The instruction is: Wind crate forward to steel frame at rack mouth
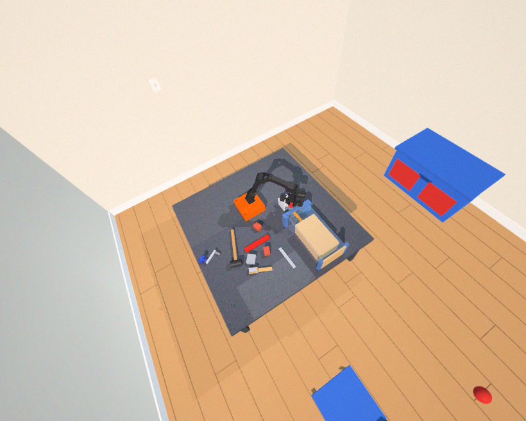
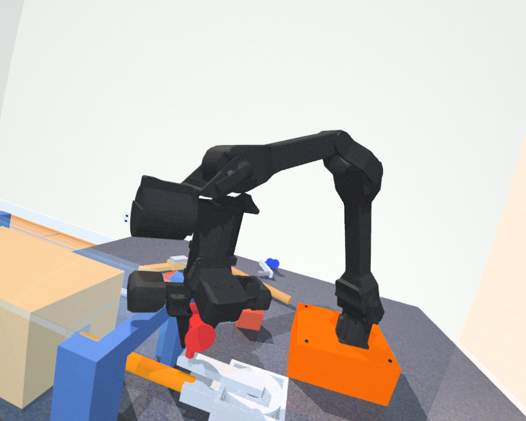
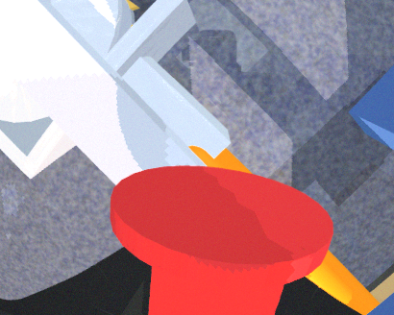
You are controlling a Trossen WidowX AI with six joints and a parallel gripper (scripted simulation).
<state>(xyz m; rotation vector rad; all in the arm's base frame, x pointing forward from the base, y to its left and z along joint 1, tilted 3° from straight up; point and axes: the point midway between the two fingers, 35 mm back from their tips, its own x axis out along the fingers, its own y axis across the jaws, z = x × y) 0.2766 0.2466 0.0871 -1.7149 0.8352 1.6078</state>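
Now: the winch handle 40 mm behind my gripper tip and 10 mm below it. Round my gripper tip: blue frame: 60 mm ahead, 10 mm below; then white winch: 120 mm behind, 80 mm below; then red knob: 20 mm above.
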